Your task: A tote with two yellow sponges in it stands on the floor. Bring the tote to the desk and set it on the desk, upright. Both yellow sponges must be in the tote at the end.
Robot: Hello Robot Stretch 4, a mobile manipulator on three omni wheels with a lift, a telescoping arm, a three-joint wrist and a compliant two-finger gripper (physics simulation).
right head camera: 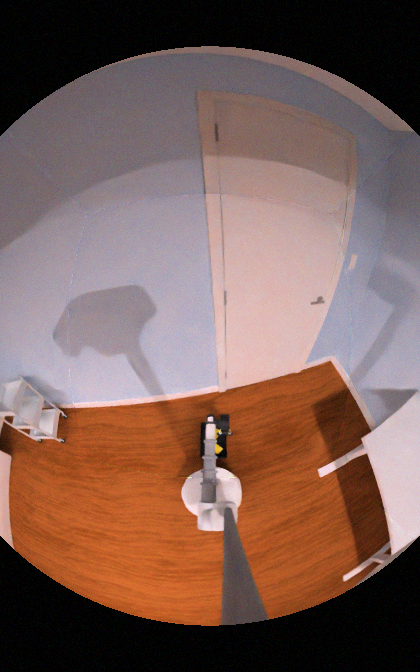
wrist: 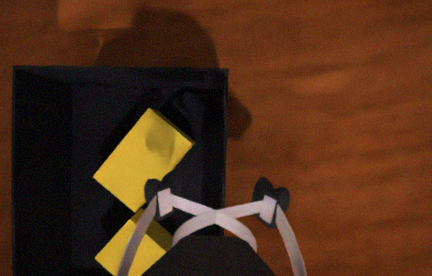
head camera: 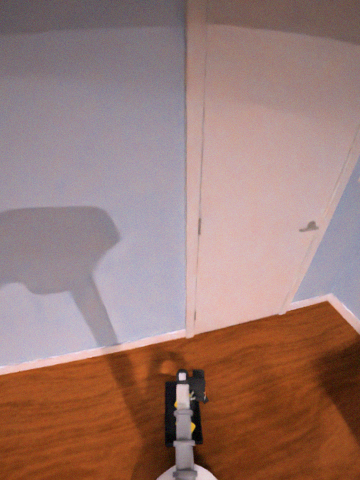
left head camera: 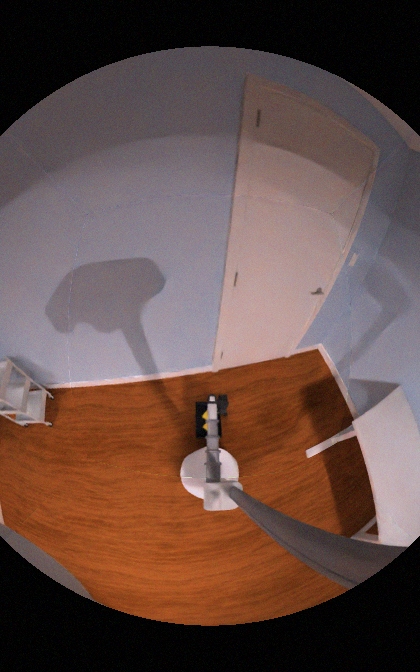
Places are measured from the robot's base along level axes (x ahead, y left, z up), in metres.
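Pixels of known places: gripper, fingertip midpoint: (wrist: 217,189) (head camera: 197,401).
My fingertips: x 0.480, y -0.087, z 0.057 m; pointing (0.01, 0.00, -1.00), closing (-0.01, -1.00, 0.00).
Observation:
For each thing: its middle in the pictures, then the offset to it from my fingertips.
- black tote, body centre: (wrist: 132,214) (head camera: 182,411) 0.035 m down, 0.040 m back, 0.091 m left
- yellow sponge, body centre: (wrist: 147,158) 0.059 m down, 0.019 m ahead, 0.085 m left
The black tote (head camera: 170,417) (left head camera: 199,431) (right head camera: 203,444) (wrist: 120,75) stands upright on the floor in front of the robot's base, partly hidden under the arm in the head views. One yellow sponge (wrist: 140,155) lies in it at an angle, and the second yellow sponge (wrist: 129,250) lies nearer the bottom edge of the wrist view, partly cut off. My gripper (wrist: 217,189) is open and empty, above the tote's right wall. Its left fingertip is over the inside, beside the first sponge; its right fingertip is outside over the floor. The white desk (left head camera: 395,460) (right head camera: 400,470) is at the right.
A white shelf cart (left head camera: 35,407) (right head camera: 49,422) stands at the left by the wall. A closed door (head camera: 265,175) (left head camera: 280,250) (right head camera: 270,250) is in the wall ahead. A desk leg (left head camera: 327,444) (right head camera: 340,461) reaches out over the floor on the right.

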